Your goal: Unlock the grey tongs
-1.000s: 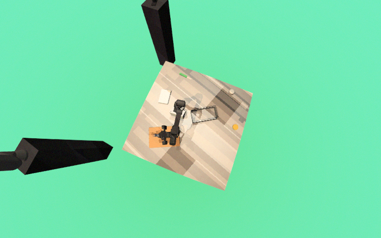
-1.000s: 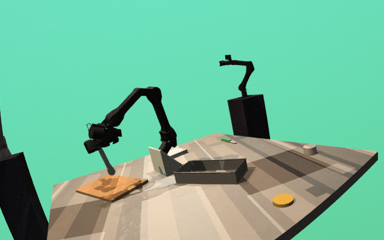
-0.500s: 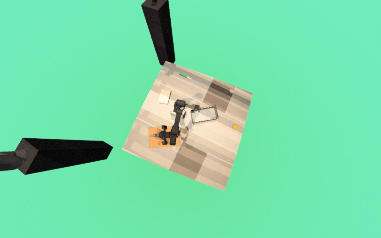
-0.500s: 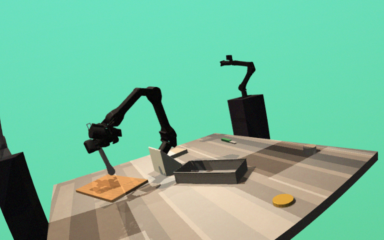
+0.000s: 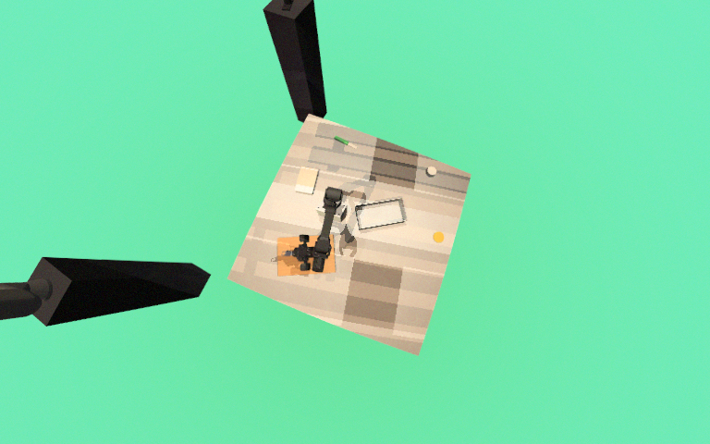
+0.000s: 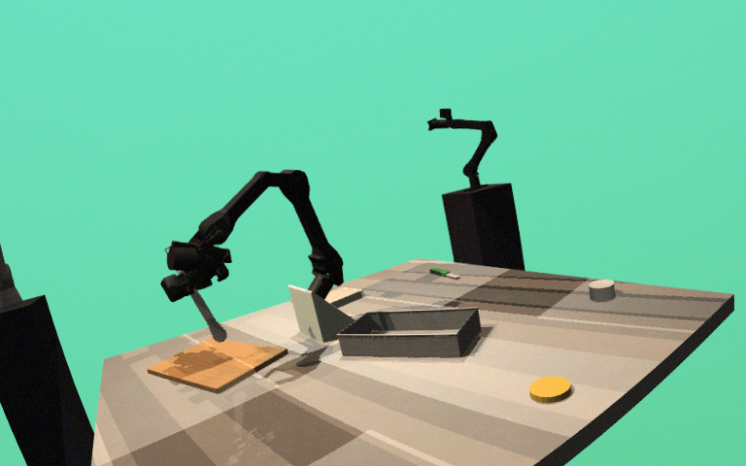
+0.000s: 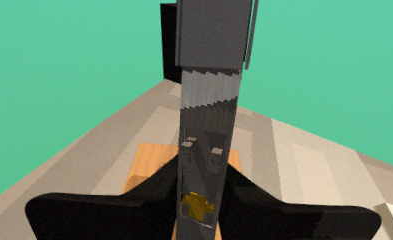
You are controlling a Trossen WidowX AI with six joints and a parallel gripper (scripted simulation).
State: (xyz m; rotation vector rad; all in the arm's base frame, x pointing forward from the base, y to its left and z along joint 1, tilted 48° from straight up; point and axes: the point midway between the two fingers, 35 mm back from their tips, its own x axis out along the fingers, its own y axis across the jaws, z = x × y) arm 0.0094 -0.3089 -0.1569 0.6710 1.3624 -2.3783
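Now: gripper tip 30 mm short of the yellow lock piece, 20 mm to the right of it and 10 mm below it. The rest, counted from my gripper tip: wooden board (200 mm below, 30 mm ahead, 20 mm to the left); grey roasting tin (460 mm to the left, 340 mm ahead, 180 mm below); pale tile (460 mm to the left, 200 mm below, 200 mm behind).
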